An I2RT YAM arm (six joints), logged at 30 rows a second.
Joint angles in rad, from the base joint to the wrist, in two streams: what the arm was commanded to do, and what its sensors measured. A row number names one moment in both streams.
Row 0, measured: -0.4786 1.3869 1.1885 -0.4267 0.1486 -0.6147
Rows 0 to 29, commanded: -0.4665 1.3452 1.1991 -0.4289 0.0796 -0.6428; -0.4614 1.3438 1.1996 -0.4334 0.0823 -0.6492; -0.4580 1.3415 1.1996 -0.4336 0.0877 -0.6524; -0.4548 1.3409 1.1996 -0.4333 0.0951 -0.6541; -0.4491 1.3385 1.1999 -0.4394 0.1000 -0.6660; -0.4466 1.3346 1.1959 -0.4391 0.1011 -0.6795; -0.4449 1.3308 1.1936 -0.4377 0.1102 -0.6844; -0.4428 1.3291 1.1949 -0.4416 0.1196 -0.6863; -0.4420 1.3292 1.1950 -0.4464 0.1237 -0.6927; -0.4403 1.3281 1.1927 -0.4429 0.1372 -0.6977; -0.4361 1.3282 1.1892 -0.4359 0.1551 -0.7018; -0.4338 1.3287 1.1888 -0.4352 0.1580 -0.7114; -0.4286 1.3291 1.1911 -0.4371 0.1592 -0.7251; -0.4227 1.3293 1.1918 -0.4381 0.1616 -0.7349; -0.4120 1.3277 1.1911 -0.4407 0.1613 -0.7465; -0.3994 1.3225 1.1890 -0.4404 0.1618 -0.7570; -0.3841 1.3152 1.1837 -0.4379 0.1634 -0.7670; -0.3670 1.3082 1.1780 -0.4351 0.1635 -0.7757; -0.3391 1.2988 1.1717 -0.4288 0.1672 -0.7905; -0.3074 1.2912 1.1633 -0.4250 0.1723 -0.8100; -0.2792 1.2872 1.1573 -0.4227 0.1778 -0.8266; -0.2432 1.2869 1.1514 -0.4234 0.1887 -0.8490; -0.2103 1.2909 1.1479 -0.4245 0.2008 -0.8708; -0.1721 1.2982 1.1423 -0.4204 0.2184 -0.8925; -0.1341 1.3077 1.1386 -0.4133 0.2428 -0.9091; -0.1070 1.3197 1.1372 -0.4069 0.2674 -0.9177; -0.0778 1.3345 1.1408 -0.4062 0.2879 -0.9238; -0.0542 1.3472 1.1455 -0.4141 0.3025 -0.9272; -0.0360 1.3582 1.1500 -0.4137 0.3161 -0.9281; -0.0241 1.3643 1.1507 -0.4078 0.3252 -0.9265
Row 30, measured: -0.0532 1.3399 1.1435 -0.4164 0.2508 -0.8925
